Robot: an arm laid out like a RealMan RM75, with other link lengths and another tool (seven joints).
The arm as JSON. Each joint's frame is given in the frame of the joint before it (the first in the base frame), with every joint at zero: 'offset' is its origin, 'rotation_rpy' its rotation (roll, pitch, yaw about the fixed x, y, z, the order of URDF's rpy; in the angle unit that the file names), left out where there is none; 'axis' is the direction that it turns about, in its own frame. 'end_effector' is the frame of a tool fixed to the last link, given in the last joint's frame.
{
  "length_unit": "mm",
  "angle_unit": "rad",
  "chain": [
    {
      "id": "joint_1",
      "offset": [
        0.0,
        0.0,
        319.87
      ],
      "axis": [
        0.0,
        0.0,
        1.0
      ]
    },
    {
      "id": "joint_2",
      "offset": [
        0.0,
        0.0,
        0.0
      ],
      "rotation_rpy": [
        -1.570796,
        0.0,
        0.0
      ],
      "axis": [
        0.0,
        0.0,
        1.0
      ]
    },
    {
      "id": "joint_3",
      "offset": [
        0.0,
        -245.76,
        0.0
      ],
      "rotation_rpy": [
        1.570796,
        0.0,
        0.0
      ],
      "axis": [
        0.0,
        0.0,
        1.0
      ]
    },
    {
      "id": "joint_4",
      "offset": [
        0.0,
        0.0,
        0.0
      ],
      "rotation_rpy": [
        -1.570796,
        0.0,
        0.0
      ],
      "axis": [
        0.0,
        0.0,
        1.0
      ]
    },
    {
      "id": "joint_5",
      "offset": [
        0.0,
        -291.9,
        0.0
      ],
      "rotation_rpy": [
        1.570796,
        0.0,
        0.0
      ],
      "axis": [
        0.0,
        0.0,
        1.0
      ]
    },
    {
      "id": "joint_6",
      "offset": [
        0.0,
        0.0,
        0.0
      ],
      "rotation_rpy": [
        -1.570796,
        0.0,
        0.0
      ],
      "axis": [
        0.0,
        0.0,
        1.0
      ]
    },
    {
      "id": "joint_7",
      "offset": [
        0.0,
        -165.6,
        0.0
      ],
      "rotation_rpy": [
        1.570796,
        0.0,
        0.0
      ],
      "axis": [
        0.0,
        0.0,
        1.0
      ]
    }
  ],
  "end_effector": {
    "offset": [
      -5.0,
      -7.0,
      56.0
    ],
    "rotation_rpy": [
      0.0,
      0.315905,
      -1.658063
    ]
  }
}
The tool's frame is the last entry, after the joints.
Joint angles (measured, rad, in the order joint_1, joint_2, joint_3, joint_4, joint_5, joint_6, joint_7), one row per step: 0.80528 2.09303 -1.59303 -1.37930 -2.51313 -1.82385 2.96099; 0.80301 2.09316 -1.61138 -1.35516 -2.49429 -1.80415 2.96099; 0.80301 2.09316 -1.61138 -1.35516 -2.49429 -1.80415 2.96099; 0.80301 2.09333 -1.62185 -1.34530 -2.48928 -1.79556 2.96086; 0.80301 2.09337 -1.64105 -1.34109 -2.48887 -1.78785 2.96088; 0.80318 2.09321 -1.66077 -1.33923 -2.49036 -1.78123 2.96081; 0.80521 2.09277 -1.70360 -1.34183 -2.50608 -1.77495 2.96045; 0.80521 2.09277 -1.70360 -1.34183 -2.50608 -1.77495 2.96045; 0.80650 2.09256 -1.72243 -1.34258 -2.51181 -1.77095 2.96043; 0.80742 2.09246 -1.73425 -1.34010 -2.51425 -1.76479 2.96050; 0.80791 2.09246 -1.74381 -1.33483 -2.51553 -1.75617 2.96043; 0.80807 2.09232 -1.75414 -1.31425 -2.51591 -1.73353 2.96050
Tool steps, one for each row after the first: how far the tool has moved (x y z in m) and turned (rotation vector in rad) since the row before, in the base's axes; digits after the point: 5 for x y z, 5 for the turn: 0.00323 -0.00268 -0.00868 -0.01637 0.00599 -0.00839; 0.00000 0.00000 0.00000 0.00000 0.00000 0.00000; 0.00142 -0.00114 -0.00384 -0.00648 -0.00120 -0.00051; 0.00094 -0.00201 -0.00424 -0.00771 -0.00872 0.00894; 0.00072 -0.00196 -0.00377 -0.00690 -0.01034 0.01139; 0.00186 -0.00373 -0.00570 -0.01138 -0.03416 0.03177; 0.00000 0.00000 0.00000 0.00000 0.00000 0.00000; 0.00053 -0.00157 -0.00270 -0.00494 -0.01337 0.01436; 0.00062 -0.00059 -0.00233 -0.00217 -0.00646 0.00785; 0.00107 -0.00007 -0.00251 -0.00077 -0.00378 0.00482; 0.00429 0.00174 -0.00489 0.00392 -0.00185 -0.00246
